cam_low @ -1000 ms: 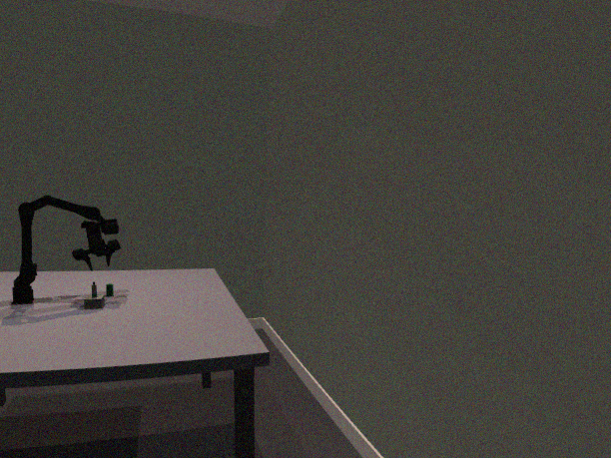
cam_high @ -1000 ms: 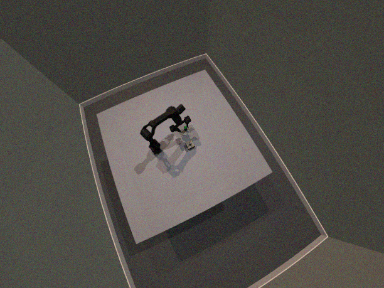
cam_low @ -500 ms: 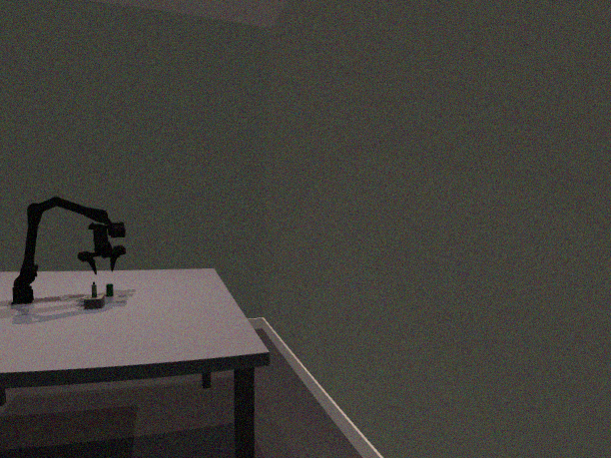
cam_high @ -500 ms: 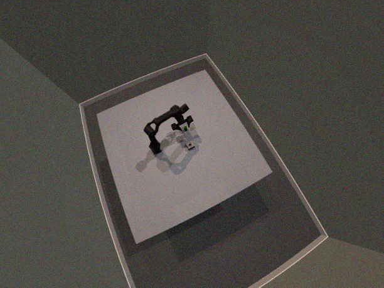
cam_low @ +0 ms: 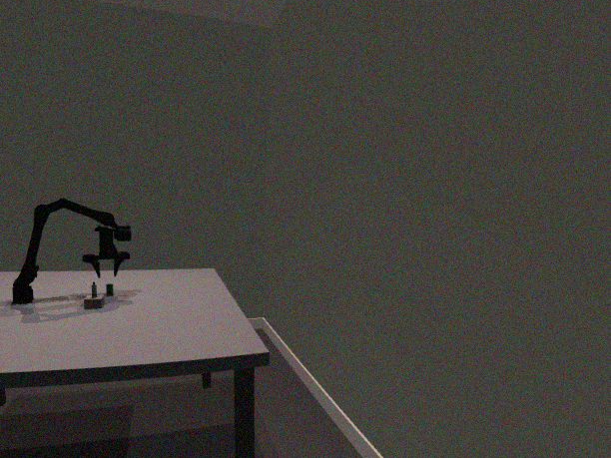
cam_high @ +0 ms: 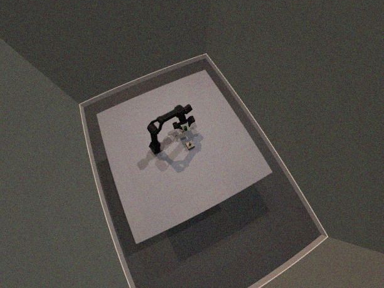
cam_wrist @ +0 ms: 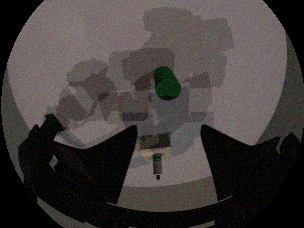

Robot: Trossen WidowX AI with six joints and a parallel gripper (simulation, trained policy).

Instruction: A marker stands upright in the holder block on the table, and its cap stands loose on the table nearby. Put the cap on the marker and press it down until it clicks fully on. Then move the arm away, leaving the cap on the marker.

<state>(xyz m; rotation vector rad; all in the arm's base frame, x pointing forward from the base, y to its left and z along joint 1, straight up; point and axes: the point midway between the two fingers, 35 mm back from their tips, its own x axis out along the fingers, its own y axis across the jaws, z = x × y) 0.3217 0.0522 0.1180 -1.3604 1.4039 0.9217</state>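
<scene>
Right now my gripper tip is 6 cm above the dark green cap, 2 cm to the right of it and 1 cm short of it. Round my gripper tip: tan holder block 14 cm to the right, 7 cm below, 3 cm behind.
</scene>
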